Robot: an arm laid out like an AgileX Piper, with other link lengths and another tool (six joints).
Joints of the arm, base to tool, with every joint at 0 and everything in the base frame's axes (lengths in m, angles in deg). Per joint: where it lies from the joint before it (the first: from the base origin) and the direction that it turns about. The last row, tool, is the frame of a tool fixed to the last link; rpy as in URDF.
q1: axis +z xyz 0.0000 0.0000 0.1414
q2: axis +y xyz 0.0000 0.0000 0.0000
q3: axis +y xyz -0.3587 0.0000 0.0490
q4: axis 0.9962 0 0.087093 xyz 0.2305 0.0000 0.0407
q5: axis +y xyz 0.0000 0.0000 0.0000
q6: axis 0.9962 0 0.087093 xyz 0.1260 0.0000 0.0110
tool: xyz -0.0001 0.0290 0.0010 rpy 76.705 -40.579 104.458
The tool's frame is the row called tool.
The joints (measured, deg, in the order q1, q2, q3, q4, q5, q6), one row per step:
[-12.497 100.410 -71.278 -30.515 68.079 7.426]
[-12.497 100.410 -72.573 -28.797 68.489 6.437]
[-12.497 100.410 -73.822 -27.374 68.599 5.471]
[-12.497 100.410 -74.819 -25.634 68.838 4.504]
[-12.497 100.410 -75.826 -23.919 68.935 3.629]
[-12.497 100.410 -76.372 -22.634 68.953 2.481]
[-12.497 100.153 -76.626 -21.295 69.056 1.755]
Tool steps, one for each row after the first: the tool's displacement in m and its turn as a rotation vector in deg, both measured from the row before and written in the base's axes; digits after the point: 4 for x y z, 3 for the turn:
[0.0034 0.0026 0.0042 1.338 -0.792 0.007]
[0.0038 0.0020 0.0043 1.083 -0.986 0.282]
[0.0027 0.0029 0.0032 1.429 -0.707 0.153]
[0.0031 0.0029 0.0034 1.394 -0.900 0.177]
[0.0016 0.0023 0.0018 1.096 -0.352 0.633]
[0.0000 0.0028 0.0022 1.148 -0.420 0.211]

